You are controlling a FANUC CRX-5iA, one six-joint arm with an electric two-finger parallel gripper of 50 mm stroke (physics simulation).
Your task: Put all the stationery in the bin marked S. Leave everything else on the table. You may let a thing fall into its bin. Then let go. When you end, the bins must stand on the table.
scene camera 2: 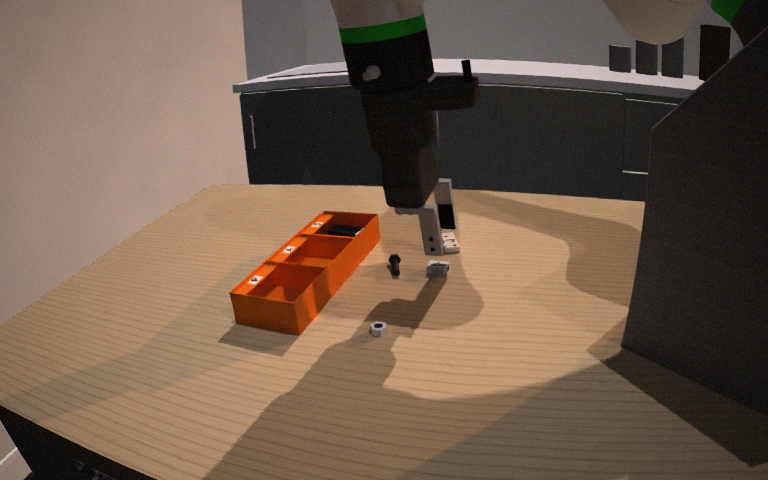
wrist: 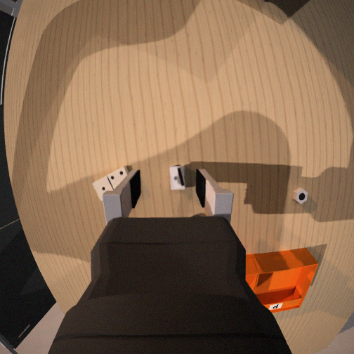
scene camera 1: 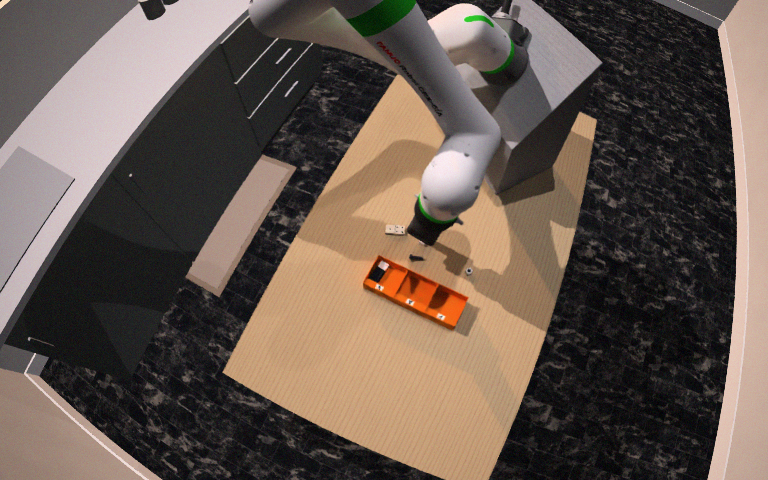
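Where they show: gripper, fingertip midpoint: (scene camera 2: 441, 240); arm's base, link origin: (scene camera 1: 502, 60).
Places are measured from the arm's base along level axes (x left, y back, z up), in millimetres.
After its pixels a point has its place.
Note:
A small silver sharpener (scene camera 2: 437, 268) @[x -67, y -424, z -317 mm] (wrist: 177, 177) lies on the table. My gripper (scene camera 2: 440, 240) @[x -78, y -420, z -284 mm] (wrist: 167, 180) is open and empty above it; in the wrist view the sharpener shows between the fingers, nearer the right one. An orange three-compartment bin row (scene camera 1: 424, 310) @[x -9, y -618, z -285 mm] (scene camera 2: 266, 314) @[x 80, y -588, z -305 mm] (wrist: 282, 261) stands upright on the table. A black and white eraser (scene camera 1: 378, 273) @[x -150, y -558, z -304 mm] (scene camera 2: 343, 230) @[x -149, y -565, z -305 mm] lies in the end compartment, at the left in scene camera 1. The small labels are hard to read there; the wrist view shows one like a P, at the opposite end.
A white domino (scene camera 1: 394, 229) @[x -156, y -422, z -317 mm] (scene camera 2: 450, 242) @[x -147, y -415, z -318 mm] (wrist: 103, 188) lies beside the left finger in the wrist view. A black bolt (scene camera 1: 416, 258) @[x -74, y -482, z -317 mm] (scene camera 2: 395, 264) @[x -71, y -477, z -315 mm] lies between the sharpener and the bin row. A white hex nut (scene camera 1: 468, 271) @[x 66, y -471, z -317 mm] (scene camera 2: 378, 328) @[x 73, y -468, z -316 mm] (wrist: 301, 195) lies farther off.

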